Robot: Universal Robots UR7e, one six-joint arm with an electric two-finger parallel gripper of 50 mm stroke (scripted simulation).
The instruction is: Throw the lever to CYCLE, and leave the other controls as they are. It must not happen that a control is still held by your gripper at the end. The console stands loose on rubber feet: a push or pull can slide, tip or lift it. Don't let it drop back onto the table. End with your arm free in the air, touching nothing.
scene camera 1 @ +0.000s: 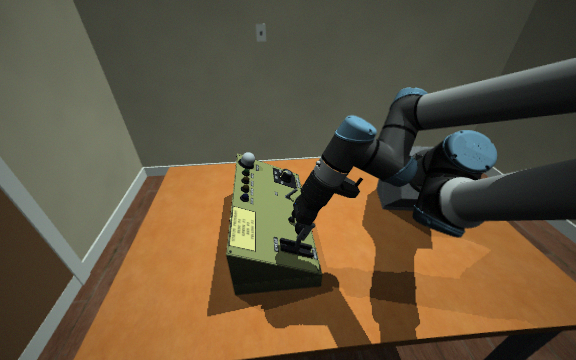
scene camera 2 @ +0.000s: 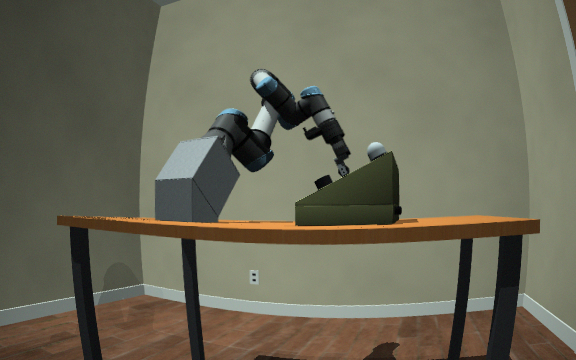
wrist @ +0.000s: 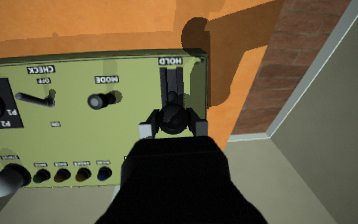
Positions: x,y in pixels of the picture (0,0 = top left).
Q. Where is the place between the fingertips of my gripper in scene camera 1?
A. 298,232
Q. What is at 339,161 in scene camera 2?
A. My gripper.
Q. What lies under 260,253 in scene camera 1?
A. An olive green console.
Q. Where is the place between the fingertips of my gripper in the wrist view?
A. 173,115
